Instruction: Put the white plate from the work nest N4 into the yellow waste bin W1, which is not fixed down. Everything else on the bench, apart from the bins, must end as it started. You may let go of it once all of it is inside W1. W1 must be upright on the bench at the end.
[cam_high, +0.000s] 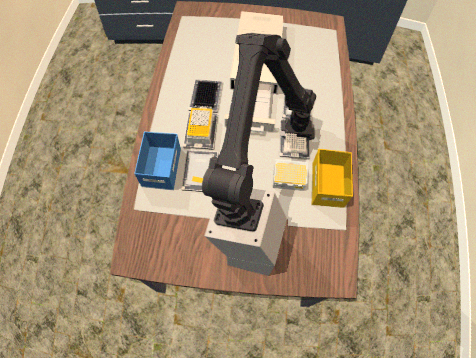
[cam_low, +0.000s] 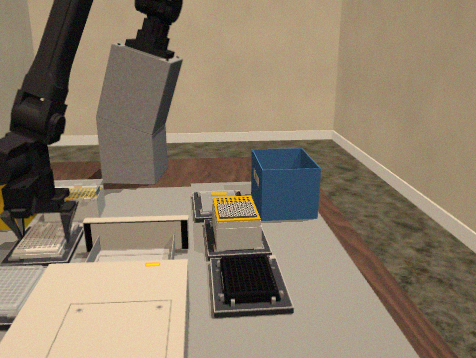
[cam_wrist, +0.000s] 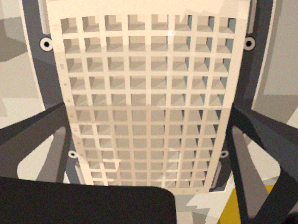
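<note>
Right now the dark nest is 2 cm below my hand. Also, from my hand: white plate: right at my hand; clear plate: 18 cm ahead, 2 cm to the left; yellow waste bin: 17 cm to the right, 15 cm behind, 2 cm above.
</note>
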